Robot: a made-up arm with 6 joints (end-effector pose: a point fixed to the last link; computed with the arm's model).
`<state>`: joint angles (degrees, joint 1 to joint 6).
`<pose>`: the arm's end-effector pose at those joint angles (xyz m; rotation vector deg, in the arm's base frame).
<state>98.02 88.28 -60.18 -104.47 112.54 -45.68</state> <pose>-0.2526 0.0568 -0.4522 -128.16 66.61 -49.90</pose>
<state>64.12 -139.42 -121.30 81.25 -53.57 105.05</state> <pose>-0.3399 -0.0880 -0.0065 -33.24 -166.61 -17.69</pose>
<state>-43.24 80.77 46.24 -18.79 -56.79 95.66</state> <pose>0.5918 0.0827 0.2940 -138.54 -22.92 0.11</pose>
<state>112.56 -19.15 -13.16 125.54 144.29 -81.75</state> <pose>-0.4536 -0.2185 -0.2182 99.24 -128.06 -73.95</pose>
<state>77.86 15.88 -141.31 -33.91 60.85 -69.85</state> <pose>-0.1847 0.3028 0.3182 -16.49 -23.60 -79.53</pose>
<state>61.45 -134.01 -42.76 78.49 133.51 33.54</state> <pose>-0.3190 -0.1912 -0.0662 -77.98 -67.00 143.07</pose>
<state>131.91 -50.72 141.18 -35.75 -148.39 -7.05</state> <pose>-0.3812 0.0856 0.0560 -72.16 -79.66 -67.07</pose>
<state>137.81 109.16 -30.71 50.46 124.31 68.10</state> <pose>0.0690 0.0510 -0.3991 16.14 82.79 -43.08</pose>
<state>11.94 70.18 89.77 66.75 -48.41 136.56</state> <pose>0.3237 -0.0380 0.5226 -123.43 25.68 -52.18</pose>
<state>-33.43 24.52 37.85 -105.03 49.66 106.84</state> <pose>0.2103 -0.2297 0.6324 -8.71 -65.77 18.50</pose>
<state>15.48 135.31 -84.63 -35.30 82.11 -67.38</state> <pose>-0.2963 -0.2266 0.1160 139.57 -23.09 23.74</pose>
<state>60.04 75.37 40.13 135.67 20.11 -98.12</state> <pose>-0.7353 -0.1209 0.4445 14.92 -74.52 94.53</pose>
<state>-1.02 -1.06 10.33 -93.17 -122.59 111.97</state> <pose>0.0933 -0.5348 0.6011 108.34 1.71 100.26</pose>
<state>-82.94 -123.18 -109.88 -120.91 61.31 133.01</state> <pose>0.3600 -0.3488 0.0936 -85.44 106.78 -53.49</pose>
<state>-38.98 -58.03 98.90 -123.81 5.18 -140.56</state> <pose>0.1210 -0.3511 0.0131 -107.29 19.99 122.83</pose>
